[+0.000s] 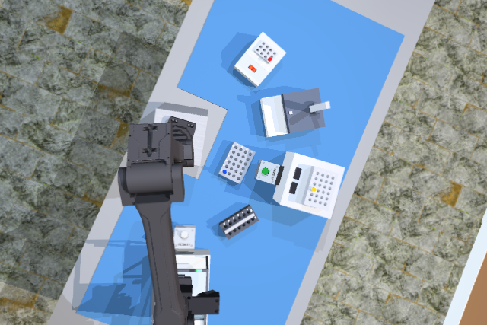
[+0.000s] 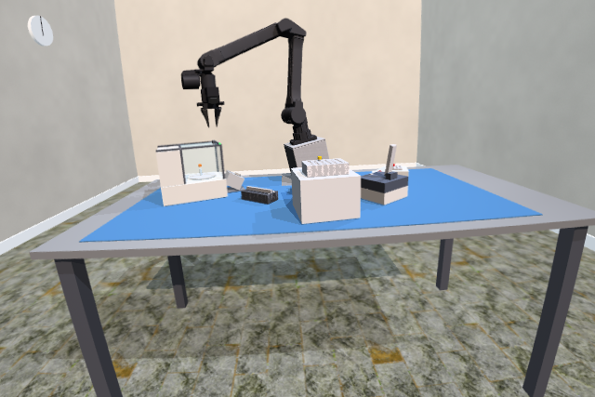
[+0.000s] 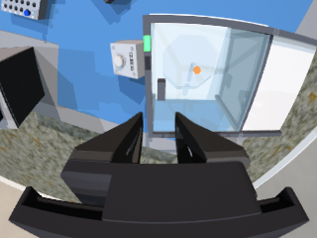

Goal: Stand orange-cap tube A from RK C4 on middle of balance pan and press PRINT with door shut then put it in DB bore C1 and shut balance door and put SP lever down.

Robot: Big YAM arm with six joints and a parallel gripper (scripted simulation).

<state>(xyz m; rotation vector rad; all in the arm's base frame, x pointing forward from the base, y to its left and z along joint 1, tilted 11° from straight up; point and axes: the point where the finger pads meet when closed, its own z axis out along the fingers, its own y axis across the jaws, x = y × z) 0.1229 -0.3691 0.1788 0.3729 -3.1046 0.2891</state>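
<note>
The balance door is 7 cm below my hand, 3 cm to the right of it and 1 cm ahead of it. From my hand the other things lie so: tube rack RK 37 cm to the left, 27 cm below, 9 cm ahead; then white key 21 cm below, 8 cm to the left, 2 cm behind; then black magnet block 26 cm below, 16 cm to the left, 16 cm ahead.
</note>
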